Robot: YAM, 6 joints.
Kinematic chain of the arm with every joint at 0, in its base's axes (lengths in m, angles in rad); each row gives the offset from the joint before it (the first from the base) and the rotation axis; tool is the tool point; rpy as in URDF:
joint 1: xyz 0 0 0.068 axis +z
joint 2: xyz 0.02 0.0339 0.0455 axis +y
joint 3: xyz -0.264 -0.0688 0 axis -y
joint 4: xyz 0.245 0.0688 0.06 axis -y
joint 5: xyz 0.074 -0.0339 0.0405 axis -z
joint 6: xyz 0.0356 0 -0.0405 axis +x
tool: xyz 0 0 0 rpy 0 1.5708 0
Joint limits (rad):
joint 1: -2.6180..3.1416
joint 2: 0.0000..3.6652
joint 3: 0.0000..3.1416
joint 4: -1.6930..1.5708
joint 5: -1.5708..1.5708
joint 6: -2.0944..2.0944
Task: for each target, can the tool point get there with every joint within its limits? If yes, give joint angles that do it. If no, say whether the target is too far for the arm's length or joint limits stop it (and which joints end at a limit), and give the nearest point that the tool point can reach.
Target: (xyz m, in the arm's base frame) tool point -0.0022 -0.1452 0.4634
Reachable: yes | joints -1.7681 0.7846 1.0125 0.3024 -0.8328 0.4771
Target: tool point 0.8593 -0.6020 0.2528
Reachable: no: too far | nearest point 0.5243 -0.3673 0.1974 | short by 0.413 m
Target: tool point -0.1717 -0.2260 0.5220
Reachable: yes | joints -2.1000 1.5468 1.5635 1.2628 1.2849 -1.1862
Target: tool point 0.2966 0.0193 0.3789
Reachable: yes | joints 0.1134 1.2619 1.1185 0.0450 0.4165 1.3526
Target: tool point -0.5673 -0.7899 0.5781
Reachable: no: too far | nearest point -0.3398 -0.4731 0.3879 | short by 0.434 m
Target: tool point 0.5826 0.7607 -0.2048
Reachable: no: too far | nearest point 0.3725 0.4864 -0.0876 | short by 0.365 m
